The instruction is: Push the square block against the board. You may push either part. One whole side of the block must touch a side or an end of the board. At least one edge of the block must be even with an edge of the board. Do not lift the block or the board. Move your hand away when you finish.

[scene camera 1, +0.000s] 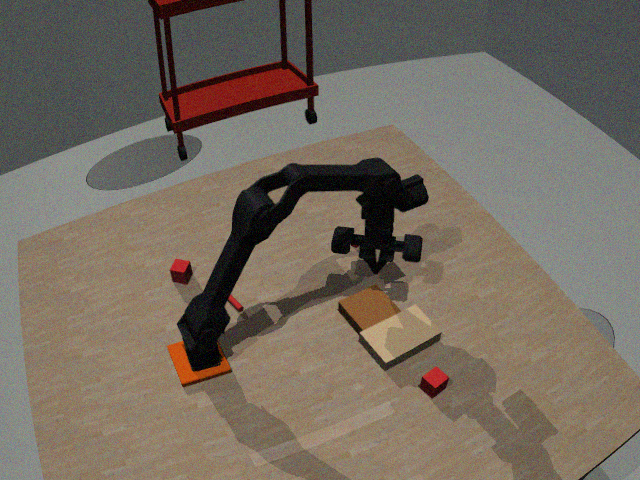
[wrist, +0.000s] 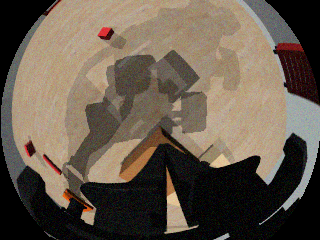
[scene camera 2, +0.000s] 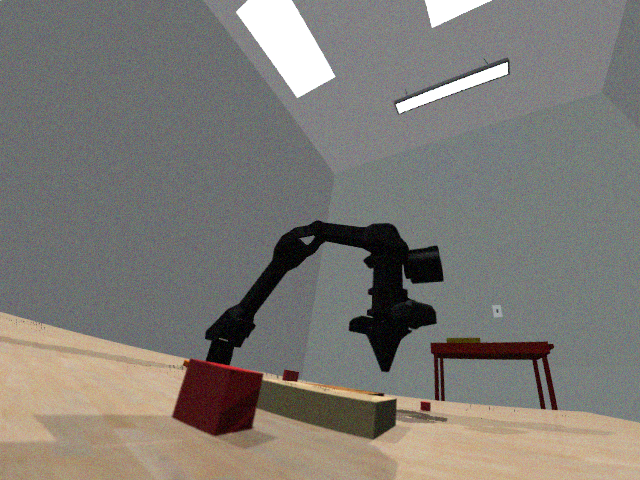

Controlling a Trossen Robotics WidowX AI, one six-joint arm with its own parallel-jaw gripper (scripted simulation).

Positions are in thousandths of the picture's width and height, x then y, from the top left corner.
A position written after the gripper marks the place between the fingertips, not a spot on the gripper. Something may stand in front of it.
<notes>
The gripper (scene camera 2: 602, 774) is shut, with nothing in its grasp. Further things: a brown square block (scene camera 1: 570, 645) and a beige board (scene camera 2: 577, 868).
The brown square block is seen too in the wrist view (wrist: 420, 685). The beige board shows as well in scene camera 1 (scene camera 1: 620, 707). The gripper shows as well in scene camera 1 (scene camera 1: 587, 568) and in the wrist view (wrist: 511, 619).
</notes>
